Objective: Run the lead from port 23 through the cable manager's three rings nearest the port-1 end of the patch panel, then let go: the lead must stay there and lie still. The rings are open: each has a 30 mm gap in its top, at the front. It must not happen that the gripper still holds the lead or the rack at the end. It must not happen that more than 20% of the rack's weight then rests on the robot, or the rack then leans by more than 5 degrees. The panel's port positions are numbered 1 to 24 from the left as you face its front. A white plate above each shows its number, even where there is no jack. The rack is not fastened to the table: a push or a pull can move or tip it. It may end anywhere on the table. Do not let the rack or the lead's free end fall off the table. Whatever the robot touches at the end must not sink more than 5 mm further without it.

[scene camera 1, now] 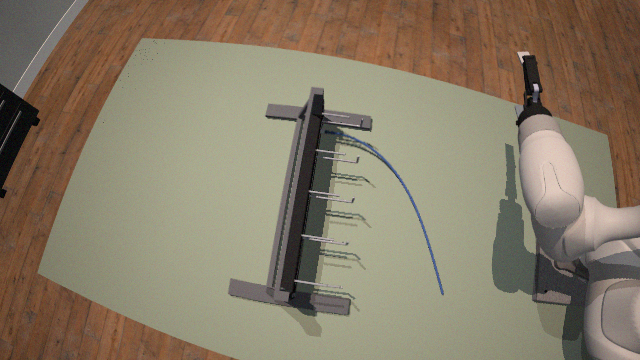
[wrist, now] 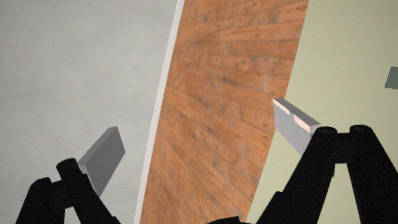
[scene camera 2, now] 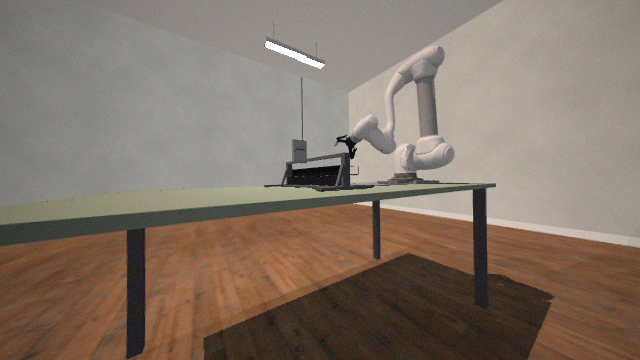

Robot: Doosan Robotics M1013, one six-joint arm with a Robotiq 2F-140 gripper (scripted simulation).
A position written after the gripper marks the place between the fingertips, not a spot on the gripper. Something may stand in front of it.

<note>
In view: the gripper (scene camera 1: 521,81) and a grey rack (scene camera 1: 301,191).
The grey rack is seen too in scene camera 2 (scene camera 2: 337,176). The gripper shows as well in the wrist view (wrist: 196,126). The wrist view does not show the grey rack: it is out of frame.
</note>
